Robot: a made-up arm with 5 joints. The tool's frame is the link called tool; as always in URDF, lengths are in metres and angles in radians. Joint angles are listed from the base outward.
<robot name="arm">
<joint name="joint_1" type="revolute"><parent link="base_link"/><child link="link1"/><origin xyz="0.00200 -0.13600 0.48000" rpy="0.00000 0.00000 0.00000"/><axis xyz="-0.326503 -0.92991 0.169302"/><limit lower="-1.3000" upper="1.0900"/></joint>
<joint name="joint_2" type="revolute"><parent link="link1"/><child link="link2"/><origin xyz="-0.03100 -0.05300 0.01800" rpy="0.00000 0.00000 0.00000"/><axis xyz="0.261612 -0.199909 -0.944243"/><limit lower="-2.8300" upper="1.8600"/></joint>
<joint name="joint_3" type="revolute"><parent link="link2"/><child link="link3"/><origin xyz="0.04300 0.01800 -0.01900" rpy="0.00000 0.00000 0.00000"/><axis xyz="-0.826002 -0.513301 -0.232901"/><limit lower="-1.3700" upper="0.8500"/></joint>
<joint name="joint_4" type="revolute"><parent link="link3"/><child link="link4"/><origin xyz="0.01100 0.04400 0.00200" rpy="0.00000 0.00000 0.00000"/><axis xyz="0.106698 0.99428 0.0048"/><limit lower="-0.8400" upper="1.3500"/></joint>
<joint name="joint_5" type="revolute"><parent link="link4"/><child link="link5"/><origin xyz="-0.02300 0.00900 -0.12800" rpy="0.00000 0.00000 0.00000"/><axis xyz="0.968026 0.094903 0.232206"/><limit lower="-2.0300" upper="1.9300"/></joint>
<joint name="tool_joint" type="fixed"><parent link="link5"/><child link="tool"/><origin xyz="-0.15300 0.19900 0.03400" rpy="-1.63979 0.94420 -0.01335"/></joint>
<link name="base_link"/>
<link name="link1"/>
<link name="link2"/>
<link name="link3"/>
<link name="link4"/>
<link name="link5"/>
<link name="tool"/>
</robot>
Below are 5 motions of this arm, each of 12 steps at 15 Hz.
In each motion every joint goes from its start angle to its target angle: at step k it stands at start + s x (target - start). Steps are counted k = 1, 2, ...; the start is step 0. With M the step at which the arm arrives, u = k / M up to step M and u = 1 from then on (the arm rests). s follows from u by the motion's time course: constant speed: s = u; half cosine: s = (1 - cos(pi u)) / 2; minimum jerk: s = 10 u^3 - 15 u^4 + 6 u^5.
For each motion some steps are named. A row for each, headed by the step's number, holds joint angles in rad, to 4 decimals.
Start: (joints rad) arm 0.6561 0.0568 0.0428 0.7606 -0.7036
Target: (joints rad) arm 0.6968 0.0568 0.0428 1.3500 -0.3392
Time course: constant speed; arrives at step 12
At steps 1, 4, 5, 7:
1: 0.6595 0.0568 0.0428 0.8097 -0.6732
4: 0.6697 0.0568 0.0428 0.9571 -0.5821
5: 0.6731 0.0568 0.0428 1.0062 -0.5518
7: 0.6798 0.0568 0.0428 1.1044 -0.4910

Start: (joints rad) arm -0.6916 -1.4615 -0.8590 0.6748 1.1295
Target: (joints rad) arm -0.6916 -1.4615 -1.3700 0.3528 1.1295
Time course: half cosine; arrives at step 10
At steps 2, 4, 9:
2: -0.6916 -1.4615 -0.9078 0.6441 1.1295
4: -0.6916 -1.4615 -1.0355 0.5636 1.1295
9: -0.6916 -1.4615 -1.3575 0.3607 1.1295

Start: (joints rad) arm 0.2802 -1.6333 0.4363 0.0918 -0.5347
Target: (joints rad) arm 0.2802 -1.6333 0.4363 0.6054 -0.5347
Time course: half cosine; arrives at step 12
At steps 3, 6, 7, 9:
3: 0.2802 -1.6333 0.4363 0.1670 -0.5347
6: 0.2802 -1.6333 0.4363 0.3486 -0.5347
7: 0.2802 -1.6333 0.4363 0.4151 -0.5347
9: 0.2802 -1.6333 0.4363 0.5302 -0.5347

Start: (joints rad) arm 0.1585 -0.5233 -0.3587 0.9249 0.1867
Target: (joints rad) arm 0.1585 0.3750 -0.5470 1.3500 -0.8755
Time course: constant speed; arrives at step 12
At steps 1, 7, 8, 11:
1: 0.1585 -0.4484 -0.3744 0.9603 0.0982
7: 0.1585 0.0007 -0.4685 1.1729 -0.4329
8: 0.1585 0.0756 -0.4842 1.2083 -0.5214
11: 0.1585 0.3001 -0.5313 1.3146 -0.7870

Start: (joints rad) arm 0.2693 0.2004 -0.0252 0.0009 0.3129
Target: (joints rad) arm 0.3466 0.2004 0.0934 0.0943 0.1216
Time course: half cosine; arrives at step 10
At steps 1, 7, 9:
1: 0.2712 0.2004 -0.0223 0.0032 0.3082
7: 0.3307 0.2004 0.0690 0.0750 0.1610
9: 0.3447 0.2004 0.0905 0.0920 0.1263

